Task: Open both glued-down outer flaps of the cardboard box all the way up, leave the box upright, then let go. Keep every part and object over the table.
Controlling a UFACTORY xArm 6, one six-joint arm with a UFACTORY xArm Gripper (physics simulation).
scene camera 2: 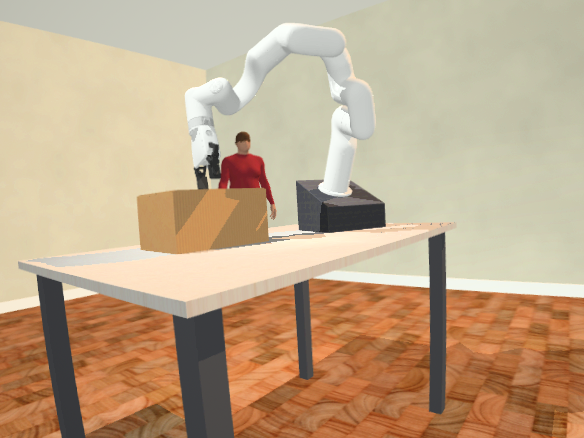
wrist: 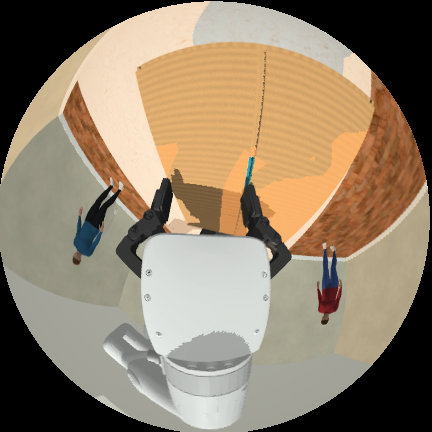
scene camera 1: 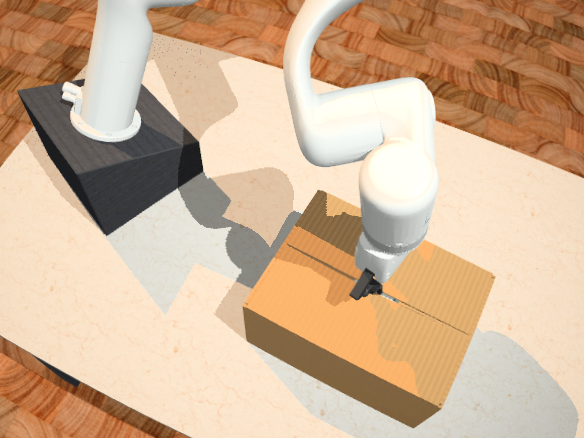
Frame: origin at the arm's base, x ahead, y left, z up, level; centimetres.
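Seen in the pictures: gripper, between the fingertips: (scene camera 2: 209, 184) (wrist: 207, 187); arm's base, origin of its link: (scene camera 2: 334, 190) (scene camera 1: 105, 120).
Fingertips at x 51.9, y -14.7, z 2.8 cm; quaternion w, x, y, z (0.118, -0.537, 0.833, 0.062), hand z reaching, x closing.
Note:
Offsets run from my fingertips to a thing's top centre. "spot": to the spot under its first point. Level surfaces: height alone.
The closed cardboard box @[dx -1.1, dy -4.2, dz -1.7 cm] (scene camera 1: 325, 357) (scene camera 2: 220, 220) stands upright on the table. Its two outer flaps lie flat: the near flap (scene camera 1: 310, 312) (wrist: 310, 125) and the far flap @[spot: dx +8.2, dy +1.6, dz -1.7 cm] (scene camera 1: 445, 270) (wrist: 200, 110), with a narrow slit between them. A teal strip @[dx -1.2, dy -4.3, dz -3.3 cm] (wrist: 250, 170) shows in the slit. My gripper (scene camera 2: 208, 181) (wrist: 207, 187) is open and empty, pointing down over the box. One finger is at the slit by the end of the teal strip; the other is out over the far flap's side, hidden by the arm in scene camera 1. Whether the fingertip touches cardboard cannot be told.
The dark base block (scene camera 1: 145, 190) (scene camera 2: 350, 215) carries the arm at the other end of the table @[dz -17.3 cm] (scene camera 1: 150, 350) (scene camera 2: 240, 275). A person in red (scene camera 2: 243, 170) (wrist: 330, 299) and a person in blue (wrist: 91, 242) stand beyond the table.

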